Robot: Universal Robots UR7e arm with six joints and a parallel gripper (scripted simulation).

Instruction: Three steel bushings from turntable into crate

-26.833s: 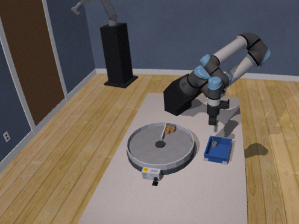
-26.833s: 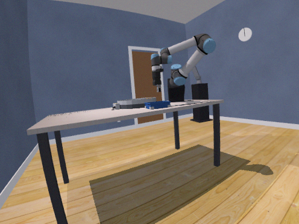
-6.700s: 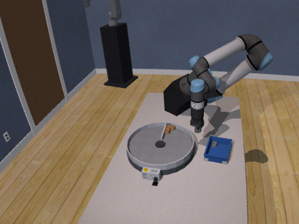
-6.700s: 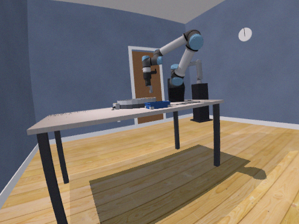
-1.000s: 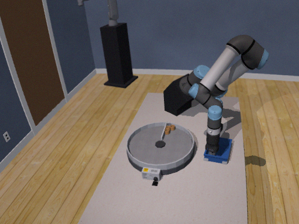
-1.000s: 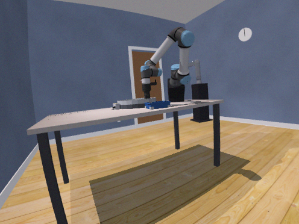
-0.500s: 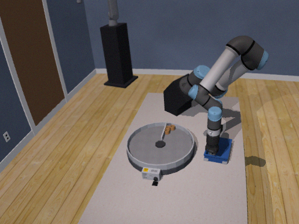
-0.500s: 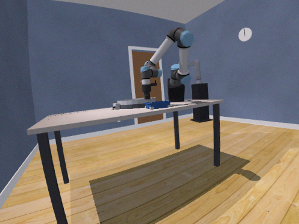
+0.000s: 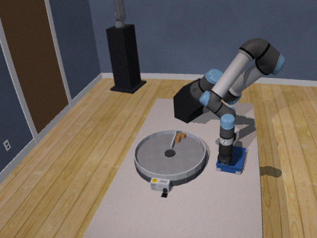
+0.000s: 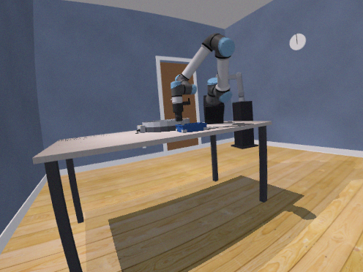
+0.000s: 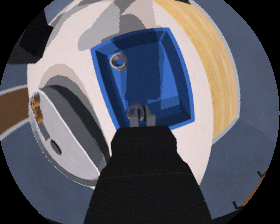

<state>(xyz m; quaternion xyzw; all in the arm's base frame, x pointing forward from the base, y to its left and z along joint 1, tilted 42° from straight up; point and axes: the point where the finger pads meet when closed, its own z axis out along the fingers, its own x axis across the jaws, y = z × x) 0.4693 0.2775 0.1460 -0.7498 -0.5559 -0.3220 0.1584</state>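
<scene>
My hand is 5 cm past the blue crate, 2 cm to the right of it and 1 cm above it. Round my hand: round grey turntable (33 cm to the right, 5 cm ahead, 2 cm above).
</scene>
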